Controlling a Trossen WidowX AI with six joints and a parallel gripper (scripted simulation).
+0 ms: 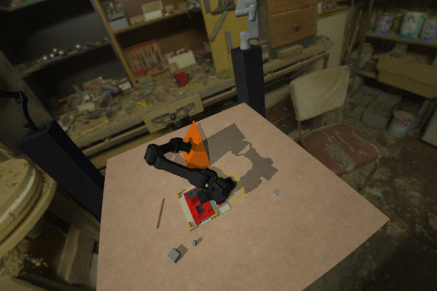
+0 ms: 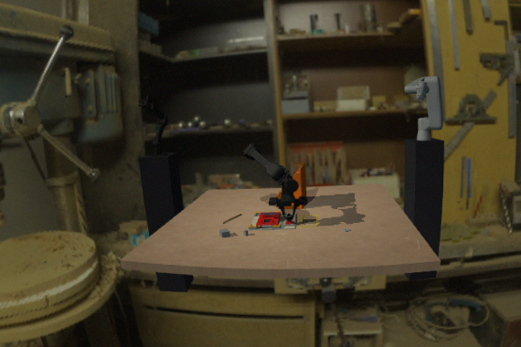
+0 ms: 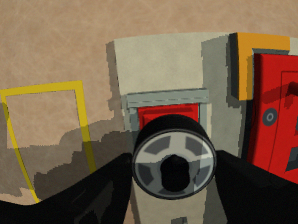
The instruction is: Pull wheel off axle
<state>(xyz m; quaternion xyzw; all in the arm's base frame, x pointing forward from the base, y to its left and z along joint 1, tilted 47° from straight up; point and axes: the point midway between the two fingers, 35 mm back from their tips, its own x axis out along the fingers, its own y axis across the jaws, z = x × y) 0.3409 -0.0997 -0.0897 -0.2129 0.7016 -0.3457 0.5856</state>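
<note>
Now: the dark wheel right at my gripper tip. From my gripper tip the other things lie so: thin wooden stick 31 cm to the right, 14 cm behind, 4 cm below.
</note>
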